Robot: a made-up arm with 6 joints.
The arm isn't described. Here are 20 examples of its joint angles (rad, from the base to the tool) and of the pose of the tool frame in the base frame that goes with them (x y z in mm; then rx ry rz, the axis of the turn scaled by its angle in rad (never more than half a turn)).
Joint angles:
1: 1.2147 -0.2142 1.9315 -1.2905 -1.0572 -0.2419
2: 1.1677 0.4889 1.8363 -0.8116 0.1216 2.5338
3: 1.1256 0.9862 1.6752 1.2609 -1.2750 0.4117
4: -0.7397 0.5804 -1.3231 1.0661 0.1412 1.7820
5: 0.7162 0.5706 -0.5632 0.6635 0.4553 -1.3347
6: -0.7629 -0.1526 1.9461 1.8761 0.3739 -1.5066
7: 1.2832 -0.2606 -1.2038 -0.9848 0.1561 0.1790
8: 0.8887 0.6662 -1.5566 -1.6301 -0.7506 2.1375
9: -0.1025 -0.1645 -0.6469 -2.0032 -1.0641 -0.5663
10: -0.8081 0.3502 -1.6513 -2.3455 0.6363 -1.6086
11: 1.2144 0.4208 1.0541 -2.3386 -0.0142 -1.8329
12: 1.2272 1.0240 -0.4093 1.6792 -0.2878 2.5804
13: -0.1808 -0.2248 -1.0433 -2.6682 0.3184 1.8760
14: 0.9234 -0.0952 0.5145 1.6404 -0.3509 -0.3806
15: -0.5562 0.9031 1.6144 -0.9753 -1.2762 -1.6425
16: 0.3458 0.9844 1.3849 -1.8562 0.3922 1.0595
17: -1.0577 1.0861 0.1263 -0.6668 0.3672 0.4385
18: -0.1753 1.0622 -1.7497 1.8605 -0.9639 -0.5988
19: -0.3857 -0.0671 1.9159 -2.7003 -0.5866 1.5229
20: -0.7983 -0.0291 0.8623 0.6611 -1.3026 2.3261
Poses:
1: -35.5 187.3 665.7 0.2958 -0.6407 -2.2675
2: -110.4 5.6 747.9 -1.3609 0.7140 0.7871
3: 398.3 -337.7 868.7 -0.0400 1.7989 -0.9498
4: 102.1 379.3 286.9 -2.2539 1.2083 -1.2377
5: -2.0 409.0 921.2 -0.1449 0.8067 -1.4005
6: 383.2 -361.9 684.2 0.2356 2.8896 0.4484
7: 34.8 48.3 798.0 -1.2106 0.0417 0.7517
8: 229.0 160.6 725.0 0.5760 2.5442 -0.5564
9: 154.2 -95.9 890.3 -0.3701 -2.1332 1.9053
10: 7.3 341.0 806.2 -2.2776 -0.7359 0.7764
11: 23.1 -220.7 442.7 1.3224 -0.6190 0.0709
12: 194.2 559.6 815.4 1.1515 -1.5368 -1.8765
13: 146.6 122.2 1118.5 0.9412 1.1554 0.8373
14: 360.5 -326.9 951.8 1.0565 2.2305 -1.0403
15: -4.5 -94.4 588.2 1.6861 -1.9589 1.3398
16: 126.4 -182.1 571.8 -1.7500 -0.7055 -0.2984
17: -92.6 39.5 570.1 -2.0639 -1.0050 -0.9058
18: 168.6 192.6 131.3 -1.3732 -1.7500 -1.0695
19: 479.5 -48.0 584.3 -0.3987 -0.7294 -2.7226
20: -291.8 -115.3 756.9 -1.3193 -0.3066 -0.7713
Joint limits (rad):
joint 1: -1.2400..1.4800
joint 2: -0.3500..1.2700
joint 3: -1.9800..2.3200
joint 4: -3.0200..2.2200
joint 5: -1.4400..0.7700
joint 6: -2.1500..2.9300
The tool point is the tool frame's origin. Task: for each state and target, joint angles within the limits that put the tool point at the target. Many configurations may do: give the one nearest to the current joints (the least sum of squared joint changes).
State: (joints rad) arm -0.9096 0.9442 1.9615 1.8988 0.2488 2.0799
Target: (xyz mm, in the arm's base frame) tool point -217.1 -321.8 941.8
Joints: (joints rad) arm -0.5645 0.7151 1.8286 0.9696 0.0591 2.0729
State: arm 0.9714 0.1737 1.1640 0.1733 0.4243 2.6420
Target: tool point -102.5 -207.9 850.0
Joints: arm 0.9958 -0.0152 1.4627 0.1383 0.5446 2.7455
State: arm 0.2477 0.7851 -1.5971 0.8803 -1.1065 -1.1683
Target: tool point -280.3 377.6 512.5
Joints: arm 0.4871 0.6654 -1.4252 0.8024 -1.1049 -1.1893
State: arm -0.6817 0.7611 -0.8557 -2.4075 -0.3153 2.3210
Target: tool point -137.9 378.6 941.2
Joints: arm -1.1882 0.5656 -0.8228 -2.6578 -0.2905 2.3802
